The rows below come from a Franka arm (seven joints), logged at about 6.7 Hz.
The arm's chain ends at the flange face. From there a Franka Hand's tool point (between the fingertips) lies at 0.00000 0.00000 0.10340 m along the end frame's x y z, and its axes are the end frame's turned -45 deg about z.
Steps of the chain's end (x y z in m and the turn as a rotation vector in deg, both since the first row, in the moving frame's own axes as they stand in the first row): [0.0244, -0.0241, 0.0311, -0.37, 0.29, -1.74]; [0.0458, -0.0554, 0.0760, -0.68, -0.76, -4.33]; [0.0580, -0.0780, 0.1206, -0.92, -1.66, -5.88]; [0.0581, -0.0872, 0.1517, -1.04, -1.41, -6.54]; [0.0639, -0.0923, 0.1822, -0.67, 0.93, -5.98]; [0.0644, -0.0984, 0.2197, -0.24, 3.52, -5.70]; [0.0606, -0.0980, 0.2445, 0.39, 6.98, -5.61]
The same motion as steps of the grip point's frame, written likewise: [0.0342, 0.0011, 0.0311, -0.47, -0.06, -1.74]; [0.0697, -0.0068, 0.0760, 0.06, -1.02, -4.33]; [0.0928, -0.0149, 0.1205, 0.52, -1.82, -5.88]; [0.0996, -0.0209, 0.1517, 0.26, -1.73, -6.54]; [0.1109, -0.0181, 0.1822, -1.13, 0.18, -5.98]; [0.1195, -0.0195, 0.2195, -2.66, 2.32, -5.70]; [0.1219, -0.0185, 0.2437, -4.66, 5.21, -5.61]
